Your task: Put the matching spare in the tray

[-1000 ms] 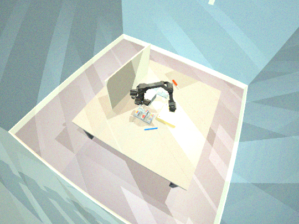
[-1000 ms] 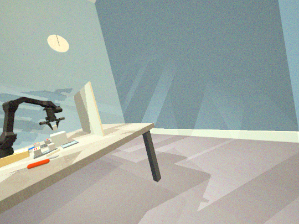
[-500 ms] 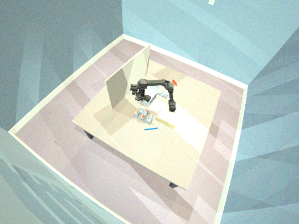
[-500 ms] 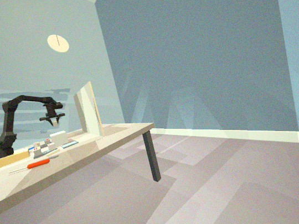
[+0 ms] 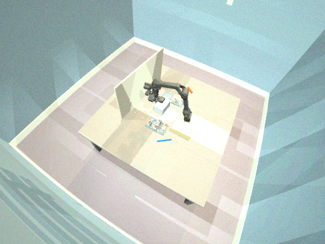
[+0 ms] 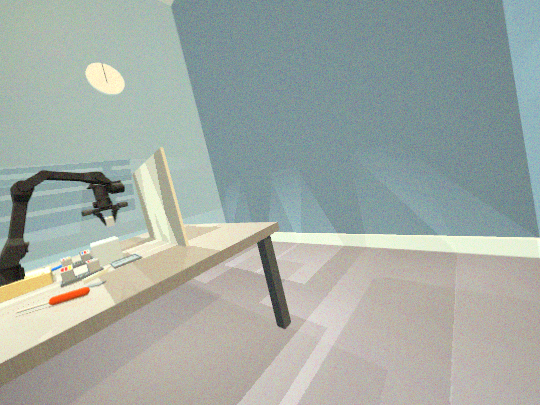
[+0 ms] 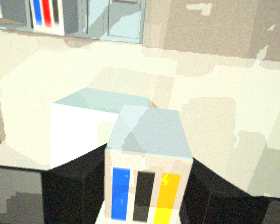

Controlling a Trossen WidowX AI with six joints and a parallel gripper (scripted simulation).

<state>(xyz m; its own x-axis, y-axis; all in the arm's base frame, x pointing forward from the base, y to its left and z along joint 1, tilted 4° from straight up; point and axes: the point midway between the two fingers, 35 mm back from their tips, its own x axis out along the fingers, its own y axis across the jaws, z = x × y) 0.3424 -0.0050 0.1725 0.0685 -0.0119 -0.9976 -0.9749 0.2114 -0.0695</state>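
The white mounted unit is 12 cm below my gripper tip, 6 cm to the right of it and 6 cm behind it. Round my gripper tip: beige panel: 18 cm ahead, 14 cm to the right, 6 cm above; then blue pen: 28 cm to the left, 20 cm behind, 16 cm below.
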